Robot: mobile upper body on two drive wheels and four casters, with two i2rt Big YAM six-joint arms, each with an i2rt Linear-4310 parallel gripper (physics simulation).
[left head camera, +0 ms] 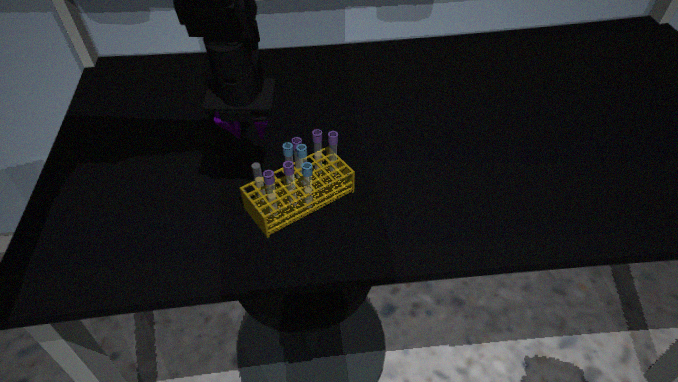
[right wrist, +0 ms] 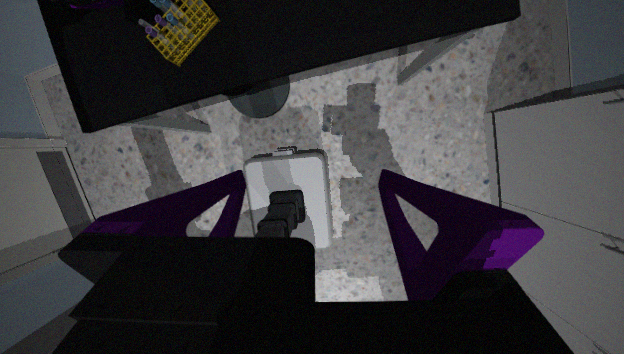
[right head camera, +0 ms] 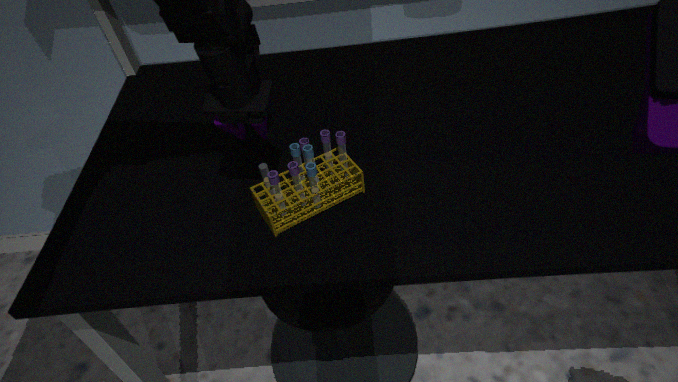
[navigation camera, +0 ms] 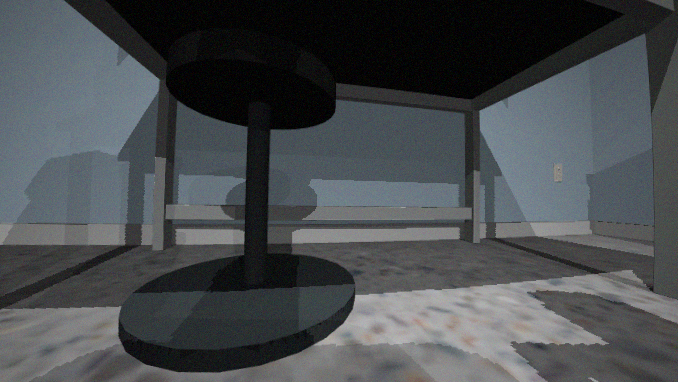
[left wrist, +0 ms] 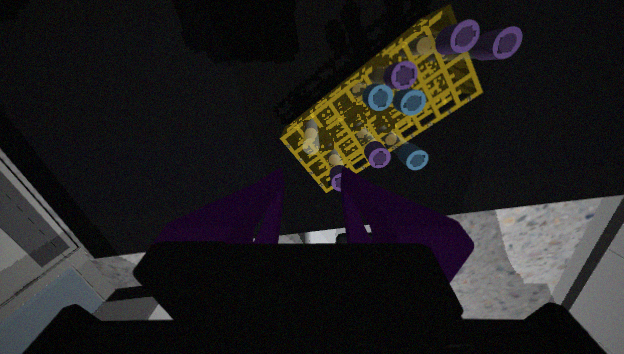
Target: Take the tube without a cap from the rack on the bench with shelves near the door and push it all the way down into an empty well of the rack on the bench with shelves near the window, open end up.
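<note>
The uncapped tube (left head camera: 256, 170) (right head camera: 264, 171) (left wrist: 310, 137), clear and grey, stands upright in the yellow rack (left head camera: 255, 214) (right head camera: 263, 215) (left wrist: 304, 165) (right wrist: 179, 64), in a well near the rack's left end. Several purple-capped and blue-capped tubes share the rack. My left gripper (left head camera: 249, 136) (right head camera: 251, 135) (left wrist: 312, 176) is partly open and empty, above the bench behind the rack's left end. In its wrist view the uncapped tube shows beyond the gap between the fingertips. My right gripper (right wrist: 312, 177) is wide open and empty, away from the rack. The other rack does not show.
The rack stands on a black bench (left head camera: 475, 150) (right head camera: 500, 150) (navigation camera: 400, 45). A round stool (left head camera: 310, 345) (right head camera: 345, 345) (right wrist: 262, 100) (navigation camera: 235, 320) stands at the bench's front edge, its seat partly under the top. Blue walls lie behind the bench. Pale cabinets (right wrist: 560, 165) stand at the right of the right wrist view.
</note>
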